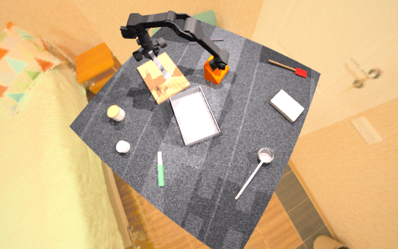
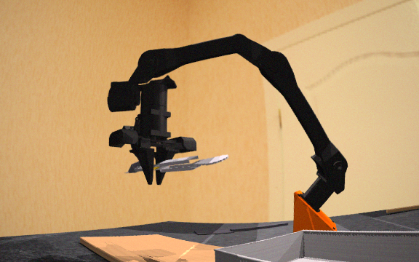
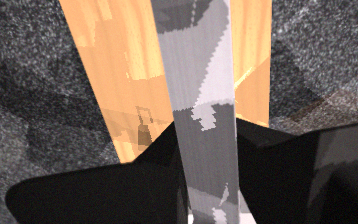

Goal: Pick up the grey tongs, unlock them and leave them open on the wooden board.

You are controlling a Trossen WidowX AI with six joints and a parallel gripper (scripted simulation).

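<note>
Now: gripper tip 15 cm above the wooden board. Round my gripper tip: tongs arm (6 cm to the left, 4 cm above, 2 cm ahead); then grey roasting tin (37 cm to the left, 13 cm below, 10 cm ahead); then wooden-lidded jar (39 cm ahead, 12 cm below, 4 cm to the right).
</note>
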